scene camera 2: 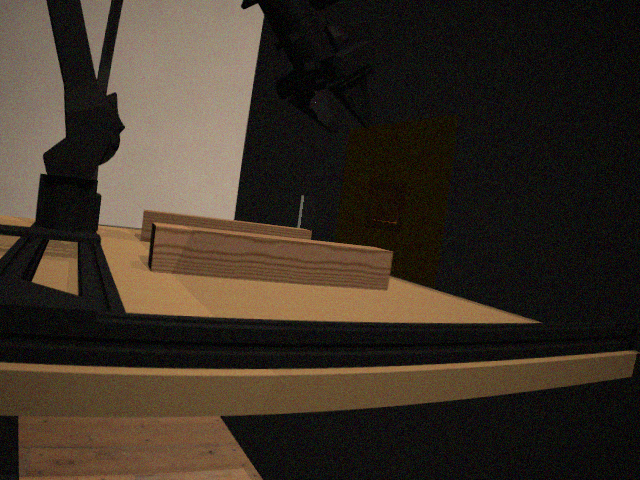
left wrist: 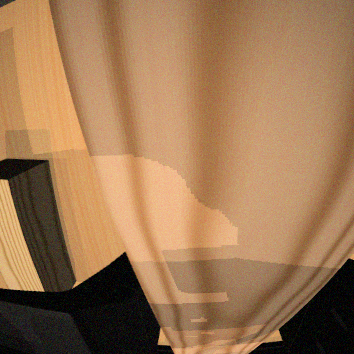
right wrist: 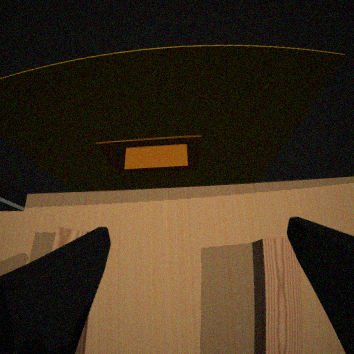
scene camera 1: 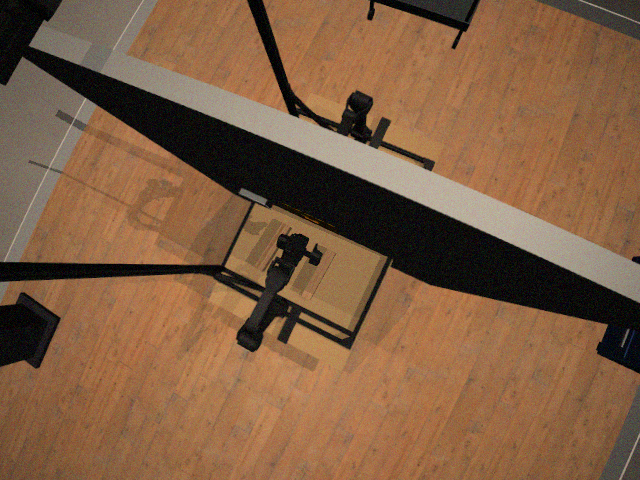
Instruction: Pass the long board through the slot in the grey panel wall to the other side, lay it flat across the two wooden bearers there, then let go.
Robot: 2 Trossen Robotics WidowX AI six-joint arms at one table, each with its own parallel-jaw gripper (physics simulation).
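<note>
The long board (left wrist: pixel 218 123) is pale wood and fills the left wrist view. My left gripper is shut on it; its fingers are hidden by the board, and the wall hides the gripper in the scene views. The grey panel wall (scene camera 1: pixel 366 162) (scene camera 2: pixel 499 190) (right wrist: pixel 175 88) stands between the arms. Its slot (right wrist: pixel 156 156) shows as a small orange-lit rectangle straight ahead in the right wrist view. Two wooden bearers (scene camera 2: pixel 270 267) (scene camera 2: pixel 223 224) (right wrist: pixel 281 291) lie on the table (scene camera 1: pixel 351 281) (scene camera 2: pixel 270 300) before the wall. My right gripper (scene camera 1: pixel 309 250) (scene camera 2: pixel 323 105) (right wrist: pixel 199 232) is open and empty above them, facing the slot.
A wooden block (left wrist: pixel 21 228) stands on the left arm's side. Black stand poles (scene camera 1: pixel 270 48) (scene camera 1: pixel 128 270) cross the floor. A dark table (scene camera 1: pixel 432 7) is at the top edge. The left arm's base (scene camera 1: pixel 356 114) sits behind the wall.
</note>
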